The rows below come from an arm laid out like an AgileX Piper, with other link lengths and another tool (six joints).
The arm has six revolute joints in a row. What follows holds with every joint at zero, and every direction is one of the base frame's.
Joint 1 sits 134.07 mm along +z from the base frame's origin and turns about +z.
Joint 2 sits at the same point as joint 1 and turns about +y.
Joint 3 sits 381.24 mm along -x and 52.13 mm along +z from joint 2 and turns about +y.
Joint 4 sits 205.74 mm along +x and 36.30 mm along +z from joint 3 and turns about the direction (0.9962, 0, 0.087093).
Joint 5 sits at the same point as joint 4 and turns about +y.
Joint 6 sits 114.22 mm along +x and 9.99 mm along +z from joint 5 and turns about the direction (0.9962, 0, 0.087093).
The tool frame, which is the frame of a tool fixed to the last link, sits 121.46 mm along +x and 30.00 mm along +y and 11.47 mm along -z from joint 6; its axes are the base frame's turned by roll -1.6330, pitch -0.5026 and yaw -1.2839 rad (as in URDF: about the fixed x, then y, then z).
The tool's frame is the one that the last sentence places.
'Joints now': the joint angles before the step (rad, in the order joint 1, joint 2, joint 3, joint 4, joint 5, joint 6). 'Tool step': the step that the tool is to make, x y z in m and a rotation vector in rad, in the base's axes. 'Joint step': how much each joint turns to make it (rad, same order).
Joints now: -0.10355 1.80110 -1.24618 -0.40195 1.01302 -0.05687
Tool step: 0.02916 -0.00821 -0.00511 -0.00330 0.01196 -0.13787
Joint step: -0.01296 0.10357 -0.15837 0.00481 0.10584 0.09152
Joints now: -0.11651 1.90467 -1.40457 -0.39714 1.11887 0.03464
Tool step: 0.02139 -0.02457 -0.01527 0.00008 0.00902 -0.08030
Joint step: -0.05638 0.09172 -0.10158 0.00205 0.02600 0.01486
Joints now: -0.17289 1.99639 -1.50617 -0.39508 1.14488 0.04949
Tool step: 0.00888 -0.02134 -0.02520 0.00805 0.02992 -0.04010
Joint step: -0.04898 0.07942 -0.03726 0.00000 -0.01381 -0.00431
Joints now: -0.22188 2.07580 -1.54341 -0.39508 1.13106 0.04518
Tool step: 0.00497 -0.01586 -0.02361 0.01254 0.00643 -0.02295
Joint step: -0.03966 0.05374 -0.00001 0.00245 -0.04865 -0.00127
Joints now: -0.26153 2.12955 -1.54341 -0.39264 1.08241 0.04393
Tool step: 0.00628 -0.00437 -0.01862 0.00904 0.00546 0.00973
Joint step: -0.00913 0.04162 -0.00003 0.00001 -0.03900 -0.00628
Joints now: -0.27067 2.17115 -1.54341 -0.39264 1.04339 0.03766
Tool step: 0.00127 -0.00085 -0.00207 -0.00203 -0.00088 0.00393
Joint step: 0.00000 0.00478 -0.00001 -0.00355 -0.00664 0.00010
